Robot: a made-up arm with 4 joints.
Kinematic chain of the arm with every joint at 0, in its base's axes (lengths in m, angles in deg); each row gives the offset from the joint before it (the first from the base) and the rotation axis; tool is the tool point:
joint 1: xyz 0 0 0.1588 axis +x
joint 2: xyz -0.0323 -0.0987 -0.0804 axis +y
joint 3: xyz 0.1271 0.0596 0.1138 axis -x
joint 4: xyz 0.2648 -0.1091 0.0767 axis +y
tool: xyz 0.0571 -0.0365 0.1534
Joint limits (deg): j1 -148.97..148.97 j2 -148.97..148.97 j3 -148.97..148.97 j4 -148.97..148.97
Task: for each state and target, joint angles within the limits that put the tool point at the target. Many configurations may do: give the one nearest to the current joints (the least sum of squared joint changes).
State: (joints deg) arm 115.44 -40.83 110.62 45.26
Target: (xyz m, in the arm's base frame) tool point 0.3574 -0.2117 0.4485
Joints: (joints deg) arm 65.82 -27.59 116.92 35.23
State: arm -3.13 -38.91 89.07 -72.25
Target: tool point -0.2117 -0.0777 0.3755
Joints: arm 23.91 -69.75 77.33 -105.75
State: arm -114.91 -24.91 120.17 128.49
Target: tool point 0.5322 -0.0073 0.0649
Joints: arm -127.36 7.10 137.51 91.36
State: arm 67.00 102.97 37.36 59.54
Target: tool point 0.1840 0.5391 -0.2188
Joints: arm 66.06 92.78 34.75 76.54
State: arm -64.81 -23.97 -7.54 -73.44
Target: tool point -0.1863 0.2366 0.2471
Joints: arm -99.14 -69.89 33.71 -114.90
